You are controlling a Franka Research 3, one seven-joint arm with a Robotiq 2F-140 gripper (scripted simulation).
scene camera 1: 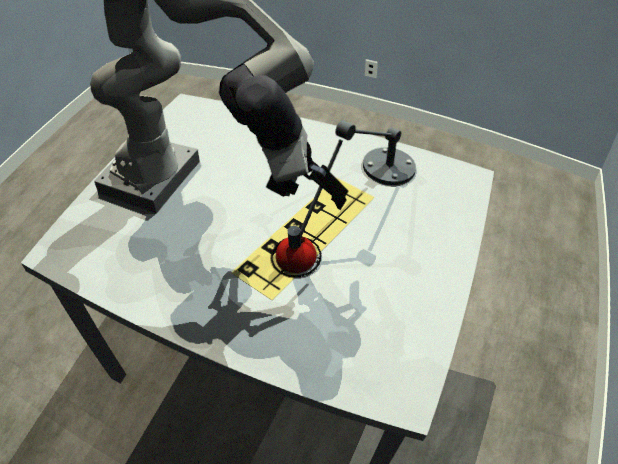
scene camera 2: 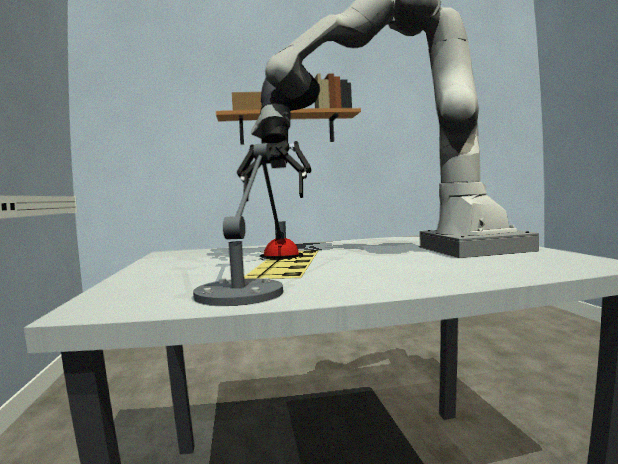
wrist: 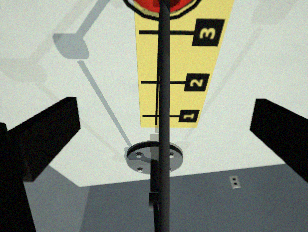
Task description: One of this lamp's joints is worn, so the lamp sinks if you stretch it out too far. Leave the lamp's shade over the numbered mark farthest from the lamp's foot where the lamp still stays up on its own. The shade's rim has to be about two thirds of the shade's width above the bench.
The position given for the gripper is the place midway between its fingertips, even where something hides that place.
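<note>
Gripper (scene camera 2: 273,197), (scene camera 1: 315,190), (wrist: 165,113) visible. Round grey foot (wrist: 144,158). Yellow numbered strip (scene camera 1: 257,270).
</note>
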